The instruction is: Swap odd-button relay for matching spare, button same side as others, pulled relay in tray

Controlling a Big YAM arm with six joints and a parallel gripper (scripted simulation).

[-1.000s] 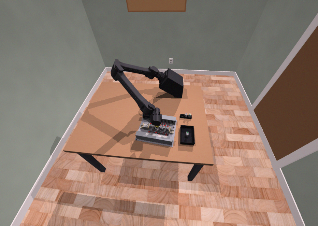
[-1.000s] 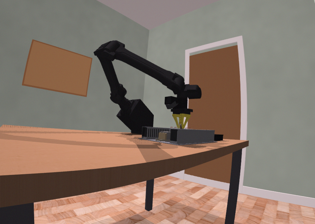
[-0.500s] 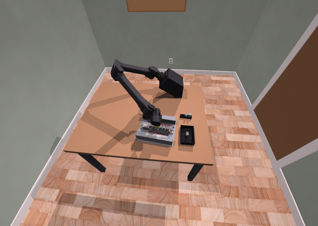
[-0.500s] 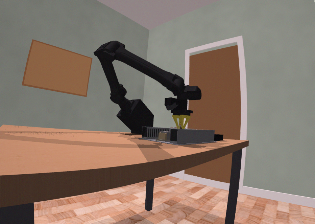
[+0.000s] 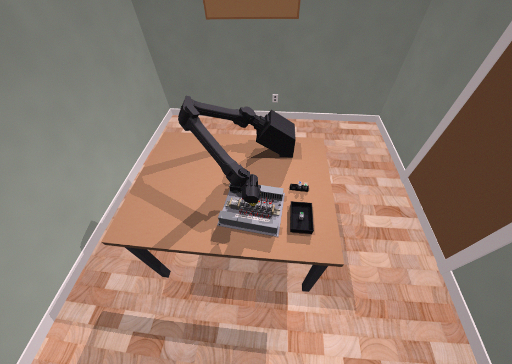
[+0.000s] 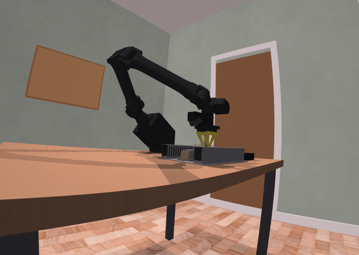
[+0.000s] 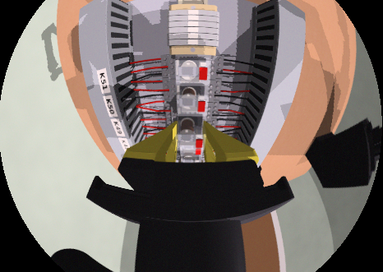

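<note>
Right now my hand is 1 cm to the left of the grey relay panel and 6 cm above it. Also, from my hand: black tray (6 cm ahead, 25 cm to the left, 5 cm below).
</note>
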